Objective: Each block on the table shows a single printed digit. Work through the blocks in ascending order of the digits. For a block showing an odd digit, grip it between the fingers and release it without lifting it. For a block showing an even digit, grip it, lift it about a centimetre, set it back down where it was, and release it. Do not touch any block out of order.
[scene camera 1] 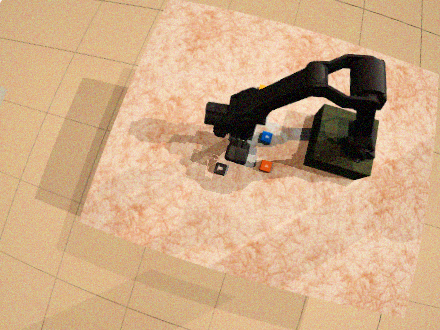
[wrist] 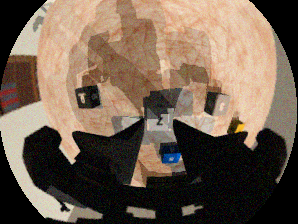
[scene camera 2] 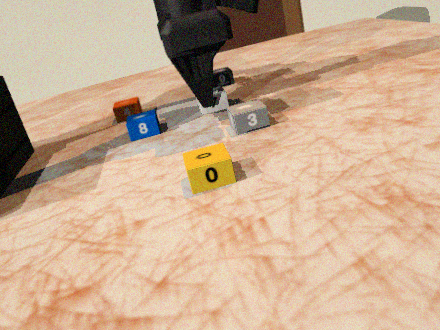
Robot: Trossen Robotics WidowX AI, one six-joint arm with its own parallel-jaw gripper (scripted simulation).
Labels:
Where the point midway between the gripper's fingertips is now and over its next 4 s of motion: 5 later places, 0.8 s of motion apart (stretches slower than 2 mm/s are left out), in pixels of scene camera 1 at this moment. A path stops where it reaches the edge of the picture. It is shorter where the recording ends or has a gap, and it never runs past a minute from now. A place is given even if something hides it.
My gripper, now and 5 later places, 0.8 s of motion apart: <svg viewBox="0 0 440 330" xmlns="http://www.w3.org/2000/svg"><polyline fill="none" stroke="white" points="241,139 242,127 269,122 266,132 265,134 266,134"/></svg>

